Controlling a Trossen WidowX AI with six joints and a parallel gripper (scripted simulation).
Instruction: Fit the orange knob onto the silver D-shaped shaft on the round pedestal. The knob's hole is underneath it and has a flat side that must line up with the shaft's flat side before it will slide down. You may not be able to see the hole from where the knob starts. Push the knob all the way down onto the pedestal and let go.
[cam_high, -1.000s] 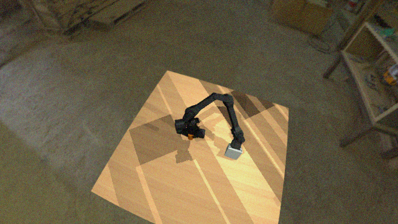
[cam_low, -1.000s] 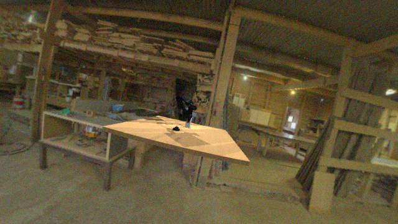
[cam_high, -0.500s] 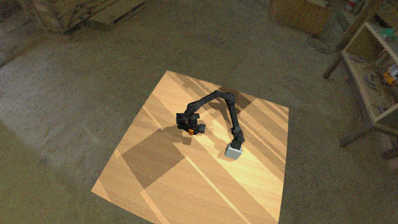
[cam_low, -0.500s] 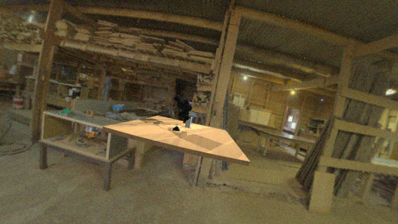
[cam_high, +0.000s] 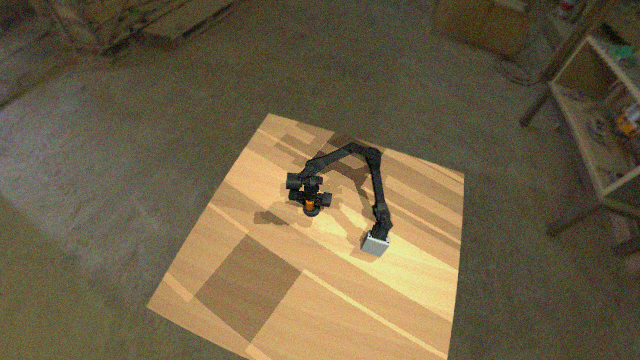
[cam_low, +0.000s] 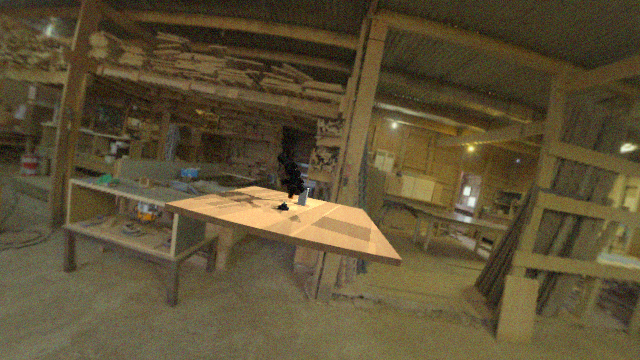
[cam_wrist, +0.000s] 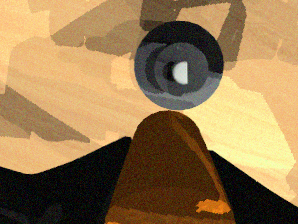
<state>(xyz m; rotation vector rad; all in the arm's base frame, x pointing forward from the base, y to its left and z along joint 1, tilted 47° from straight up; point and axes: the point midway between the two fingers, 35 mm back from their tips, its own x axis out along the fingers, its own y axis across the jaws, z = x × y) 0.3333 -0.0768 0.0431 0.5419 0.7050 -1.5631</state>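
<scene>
Right now the dark pedestal is 7 cm below my gripper tip and 4 cm to the right of it. Round my gripper tip: orange knob 3 cm above.
</scene>
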